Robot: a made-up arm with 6 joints.
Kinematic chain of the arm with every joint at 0, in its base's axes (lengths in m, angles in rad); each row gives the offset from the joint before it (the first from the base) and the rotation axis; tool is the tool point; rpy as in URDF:
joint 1: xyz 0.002 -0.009 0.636 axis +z
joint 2: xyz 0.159 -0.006 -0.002 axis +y
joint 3: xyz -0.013 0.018 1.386 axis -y
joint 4: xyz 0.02 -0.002 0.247 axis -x
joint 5: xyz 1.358 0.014 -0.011 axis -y
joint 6: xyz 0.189 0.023 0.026 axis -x
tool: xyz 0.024 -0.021 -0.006 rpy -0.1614 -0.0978 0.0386
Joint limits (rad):
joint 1: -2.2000..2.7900
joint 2: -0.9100..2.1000
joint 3: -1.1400..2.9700
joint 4: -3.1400..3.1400
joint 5: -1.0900..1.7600
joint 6: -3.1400..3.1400
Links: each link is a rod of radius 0.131 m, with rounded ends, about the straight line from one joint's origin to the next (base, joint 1, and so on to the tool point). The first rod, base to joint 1, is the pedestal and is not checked.
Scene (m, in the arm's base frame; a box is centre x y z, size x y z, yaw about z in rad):
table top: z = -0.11
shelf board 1: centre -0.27 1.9 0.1 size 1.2 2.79 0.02 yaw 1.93
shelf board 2: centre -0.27 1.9 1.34 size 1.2 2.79 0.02 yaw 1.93
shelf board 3: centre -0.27 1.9 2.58 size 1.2 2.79 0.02 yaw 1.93
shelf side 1: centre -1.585 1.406 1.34 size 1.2 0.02 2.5 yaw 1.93
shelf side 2: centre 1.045 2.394 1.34 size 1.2 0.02 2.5 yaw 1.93
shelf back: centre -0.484 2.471 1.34 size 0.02 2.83 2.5 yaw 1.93
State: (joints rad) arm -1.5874 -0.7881 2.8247 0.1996 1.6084 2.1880
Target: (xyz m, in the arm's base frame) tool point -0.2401 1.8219 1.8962
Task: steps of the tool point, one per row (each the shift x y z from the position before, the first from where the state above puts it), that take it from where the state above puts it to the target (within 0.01 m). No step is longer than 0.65 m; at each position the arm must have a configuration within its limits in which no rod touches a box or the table.
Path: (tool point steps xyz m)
1: 0.3536 -0.1211 -0.1167
2: 0.3071 -0.1929 -0.1090
3: 0.2461 -0.2491 -0.1004
4: 0.0608 0.0642 0.5566
5: -0.0444 -0.0797 0.5764
6: -0.1516 -0.2260 0.5384
7: -0.2515 0.3672 -0.0058
8: -0.3882 0.2905 -0.0216
9: -0.4972 0.1647 -0.0362

